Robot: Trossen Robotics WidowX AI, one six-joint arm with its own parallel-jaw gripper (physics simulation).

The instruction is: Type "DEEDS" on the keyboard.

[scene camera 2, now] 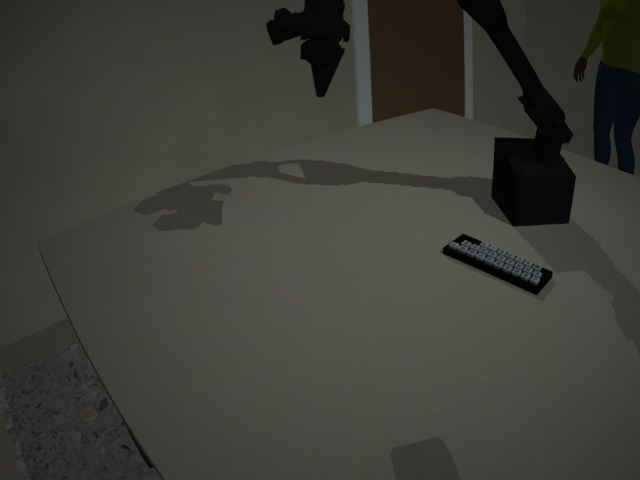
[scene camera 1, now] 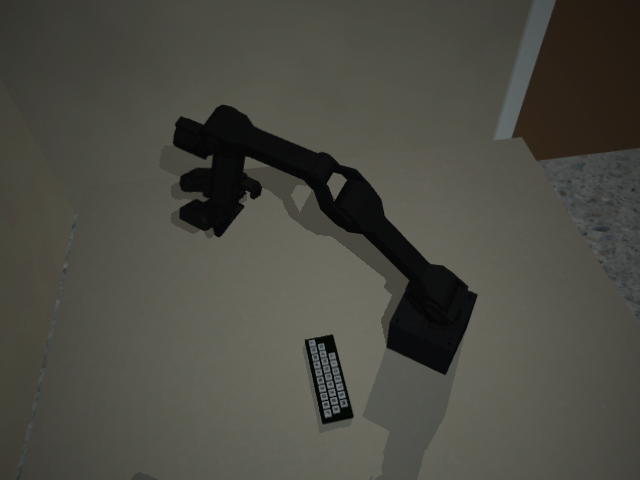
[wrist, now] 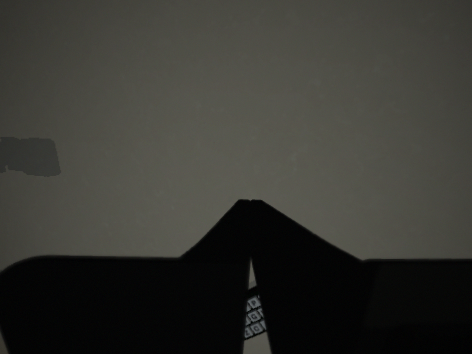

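Note:
A small black keyboard with several rows of white lettered keys lies flat on the table, near the arm's base. In the wrist view, a small part of the keyboard shows through the slit between the fingers; the fingers hide the rest. My gripper is shut and empty, its tips together. It hangs high above the table, well away from the keyboard, and points down. Most of the key letters are too small to read in the scene views.
The arm's dark box base stands on the table beside the keyboard. Shadows of the arm fall across the tabletop. A wall and a brown door are beyond it. A person stands behind the table.

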